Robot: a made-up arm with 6 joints. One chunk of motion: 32 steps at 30 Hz.
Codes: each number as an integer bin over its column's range. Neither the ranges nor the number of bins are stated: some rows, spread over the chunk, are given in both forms.
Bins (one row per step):
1: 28 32 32 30 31 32
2: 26 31 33 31 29 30
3: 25 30 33 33 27 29
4: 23 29 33 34 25 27
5: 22 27 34 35 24 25
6: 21 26 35 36 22 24
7: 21 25 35 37 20 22
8: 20 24 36 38 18 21
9: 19 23 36 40 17 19
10: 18 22 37 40 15 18
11: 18 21 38 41 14 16
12: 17 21 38 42 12 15
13: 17 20 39 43 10 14
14: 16 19 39 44 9 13
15: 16 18 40 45 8 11
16: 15 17 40 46 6 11
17: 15 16 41 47 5 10
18: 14 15 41 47 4 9
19: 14 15 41 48 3 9
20: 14 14 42 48 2 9
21: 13 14 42 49 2 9
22: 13 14 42 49 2 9
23: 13 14 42 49 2 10
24: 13 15 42 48 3 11
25: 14 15 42 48 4 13
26: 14 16 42 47 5 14
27: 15 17 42 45 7 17
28: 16 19 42 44 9 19
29: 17 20 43 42 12 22
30: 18 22 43 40 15 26
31: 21 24 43 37 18 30
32: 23 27 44 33 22 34
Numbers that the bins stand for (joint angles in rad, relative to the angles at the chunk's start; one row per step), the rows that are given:
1: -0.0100 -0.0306 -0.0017 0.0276 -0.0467 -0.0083
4: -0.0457 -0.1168 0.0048 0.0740 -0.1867 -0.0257
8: -0.0671 -0.2605 0.0243 0.1203 -0.3500 -0.0467
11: -0.0814 -0.3467 0.0373 0.1551 -0.4433 -0.0641
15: -0.0957 -0.4329 0.0503 0.2014 -0.5833 -0.0816
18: -0.1100 -0.5190 0.0568 0.2246 -0.6767 -0.0886
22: -0.1171 -0.5478 0.0633 0.2478 -0.7233 -0.0886
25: -0.1100 -0.5190 0.0633 0.2362 -0.6767 -0.0746
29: -0.0886 -0.3754 0.0698 0.1667 -0.4900 -0.0432
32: -0.0457 -0.1743 0.0763 0.0624 -0.2567 -0.0013
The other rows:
2: -0.0243 -0.0594 0.0048 0.0392 -0.0933 -0.0152
3: -0.0314 -0.0881 0.0048 0.0624 -0.1400 -0.0187
5: -0.0529 -0.1743 0.0113 0.0856 -0.2100 -0.0327
6: -0.0600 -0.2030 0.0178 0.0971 -0.2567 -0.0362
7: -0.0600 -0.2317 0.0178 0.1087 -0.3033 -0.0432
9: -0.0743 -0.2892 0.0243 0.1435 -0.3733 -0.0537
10: -0.0814 -0.3179 0.0308 0.1435 -0.4200 -0.0571
12: -0.0886 -0.3467 0.0373 0.1667 -0.4900 -0.0676
13: -0.0886 -0.3754 0.0438 0.1783 -0.5367 -0.0711
14: -0.0957 -0.4041 0.0438 0.1898 -0.5600 -0.0746
16: -0.1029 -0.4616 0.0503 0.2130 -0.6300 -0.0816
17: -0.1029 -0.4903 0.0568 0.2246 -0.6533 -0.0851
19: -0.1100 -0.5190 0.0568 0.2362 -0.7000 -0.0886
20: -0.1100 -0.5478 0.0633 0.2362 -0.7233 -0.0886
21: -0.1171 -0.5478 0.0633 0.2478 -0.7233 -0.0886
23: -0.1171 -0.5478 0.0633 0.2478 -0.7233 -0.0851
24: -0.1171 -0.5190 0.0633 0.2362 -0.7000 -0.0816
26: -0.1100 -0.4903 0.0633 0.2246 -0.6533 -0.0711
27: -0.1029 -0.4616 0.0633 0.2014 -0.6067 -0.0606
28: -0.0957 -0.4041 0.0633 0.1898 -0.5600 -0.0537
30: -0.0814 -0.3179 0.0698 0.1435 -0.4200 -0.0292
31: -0.0600 -0.2605 0.0698 0.1087 -0.3500 -0.0152

